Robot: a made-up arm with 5 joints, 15 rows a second.
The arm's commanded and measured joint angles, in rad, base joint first. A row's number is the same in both.
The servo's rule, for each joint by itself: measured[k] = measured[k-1] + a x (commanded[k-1-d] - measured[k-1]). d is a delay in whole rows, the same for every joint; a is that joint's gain. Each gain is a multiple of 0.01, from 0.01 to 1. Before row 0 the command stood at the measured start. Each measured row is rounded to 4 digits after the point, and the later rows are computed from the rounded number. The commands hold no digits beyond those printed.
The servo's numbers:
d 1
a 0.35 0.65 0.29 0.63 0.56
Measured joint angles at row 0:
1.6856, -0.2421, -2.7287, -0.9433, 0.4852
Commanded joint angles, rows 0 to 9:
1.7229, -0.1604, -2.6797, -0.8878, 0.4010
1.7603, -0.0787, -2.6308, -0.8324, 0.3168
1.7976, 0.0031, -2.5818, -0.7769, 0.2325
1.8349, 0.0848, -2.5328, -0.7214, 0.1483
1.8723, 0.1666, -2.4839, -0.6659, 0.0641
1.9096, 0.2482, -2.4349, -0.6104, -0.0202
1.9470, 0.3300, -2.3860, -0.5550, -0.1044
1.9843, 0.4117, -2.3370, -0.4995, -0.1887
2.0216, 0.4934, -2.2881, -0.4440, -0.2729
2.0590, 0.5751, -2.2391, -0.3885, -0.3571
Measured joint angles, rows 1 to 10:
1.6856, -0.2421, -2.7287, -0.9433, 0.4852
1.6987, -0.1890, -2.7145, -0.9083, 0.4380
1.7203, -0.1173, -2.6902, -0.8605, 0.3701
1.7474, -0.0390, -2.6588, -0.8078, 0.2930
1.7780, 0.0415, -2.6223, -0.7534, 0.2120
1.8110, 0.1228, -2.5822, -0.6983, 0.1292
1.8455, 0.2043, -2.5395, -0.6429, 0.0455
1.8810, 0.2860, -2.4950, -0.5875, -0.0384
1.9172, 0.3677, -2.4492, -0.5321, -0.1226
1.9537, 0.4494, -2.4025, -0.4766, -0.2068

